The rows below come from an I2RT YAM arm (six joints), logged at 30 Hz.
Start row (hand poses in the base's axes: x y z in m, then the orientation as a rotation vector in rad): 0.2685, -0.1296, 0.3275, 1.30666, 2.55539, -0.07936
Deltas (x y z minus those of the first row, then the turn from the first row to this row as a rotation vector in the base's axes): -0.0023, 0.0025, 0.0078, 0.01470, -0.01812, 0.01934; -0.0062, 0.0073, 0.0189, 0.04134, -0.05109, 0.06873; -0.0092, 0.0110, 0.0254, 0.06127, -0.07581, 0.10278; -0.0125, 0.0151, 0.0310, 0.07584, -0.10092, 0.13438; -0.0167, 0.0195, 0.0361, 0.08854, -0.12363, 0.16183; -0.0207, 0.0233, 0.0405, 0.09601, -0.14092, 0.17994; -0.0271, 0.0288, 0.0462, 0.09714, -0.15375, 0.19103; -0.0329, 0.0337, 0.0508, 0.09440, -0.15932, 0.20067; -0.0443, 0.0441, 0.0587, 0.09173, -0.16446, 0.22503; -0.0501, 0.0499, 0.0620, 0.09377, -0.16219, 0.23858; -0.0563, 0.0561, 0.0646, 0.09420, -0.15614, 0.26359
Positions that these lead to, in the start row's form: 0.2662, -0.1271, 0.3353, 1.28182, 2.55766, -0.04483; 0.2623, -0.1223, 0.3464, 1.21788, 2.56876, 0.02015; 0.2593, -0.1186, 0.3529, 1.17345, 2.57370, 0.06781; 0.2560, -0.1145, 0.3585, 1.13021, 2.57400, 0.10804; 0.2518, -0.1101, 0.3636, 1.09236, 2.57262, 0.14327; 0.2478, -0.1063, 0.3680, 1.06650, 2.56895, 0.16657; 0.2414, -0.1008, 0.3737, 1.04910, 2.56351, 0.17773; 0.2356, -0.0959, 0.3783, 1.03434, 2.56257, 0.17938; 0.2242, -0.0855, 0.3862, 1.00053, 2.56915, 0.18363; 0.2184, -0.0797, 0.3895, 0.98395, 2.57829, 0.18741; 0.2122, -0.0735, 0.3921, 0.95267, 2.59558, 0.18909
